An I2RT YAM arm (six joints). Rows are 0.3 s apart.
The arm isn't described. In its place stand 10 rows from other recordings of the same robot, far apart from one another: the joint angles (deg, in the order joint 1, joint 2, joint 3, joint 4, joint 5, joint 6), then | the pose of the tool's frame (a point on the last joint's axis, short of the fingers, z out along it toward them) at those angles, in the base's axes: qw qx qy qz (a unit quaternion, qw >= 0); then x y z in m.
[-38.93, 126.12, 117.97, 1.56, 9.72, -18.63] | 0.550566 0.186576 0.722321 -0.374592 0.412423 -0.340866 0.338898
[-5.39, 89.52, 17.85, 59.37, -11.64, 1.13] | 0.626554 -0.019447 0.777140 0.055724 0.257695 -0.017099 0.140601
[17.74, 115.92, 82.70, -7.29, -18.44, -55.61] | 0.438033 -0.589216 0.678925 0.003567 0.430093 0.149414 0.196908
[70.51, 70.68, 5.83, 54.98, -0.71, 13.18] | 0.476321 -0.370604 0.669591 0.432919 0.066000 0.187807 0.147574
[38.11, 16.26, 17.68, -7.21, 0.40, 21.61] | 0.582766 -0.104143 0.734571 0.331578 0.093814 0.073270 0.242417
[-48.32, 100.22, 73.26, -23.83, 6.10, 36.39] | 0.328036 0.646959 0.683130 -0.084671 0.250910 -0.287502 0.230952
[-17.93, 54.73, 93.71, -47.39, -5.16, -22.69] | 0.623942 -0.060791 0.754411 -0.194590 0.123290 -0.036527 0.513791
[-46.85, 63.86, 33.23, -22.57, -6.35, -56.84] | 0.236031 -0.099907 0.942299 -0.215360 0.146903 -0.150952 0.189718
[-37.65, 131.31, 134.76, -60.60, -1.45, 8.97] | 0.276934 0.376241 0.882244 -0.058268 0.392205 -0.301446 0.294375
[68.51, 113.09, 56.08, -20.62, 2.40, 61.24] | 0.064586 -0.060766 0.992105 0.088684 0.122547 0.307196 0.076500
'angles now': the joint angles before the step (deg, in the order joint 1, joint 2, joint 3, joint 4, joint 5, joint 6). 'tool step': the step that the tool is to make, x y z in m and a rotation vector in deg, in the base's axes. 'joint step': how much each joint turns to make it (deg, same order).
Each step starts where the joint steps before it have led.
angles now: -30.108, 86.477, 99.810, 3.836, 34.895, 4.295
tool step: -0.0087, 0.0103, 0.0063, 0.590, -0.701, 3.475
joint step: 0.592, -2.118, -0.007, -2.898, -2.512, 1.989
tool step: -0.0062, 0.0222, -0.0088, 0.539, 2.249, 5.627
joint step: 2.840, -4.389, -4.951, -1.776, -2.842, 0.196
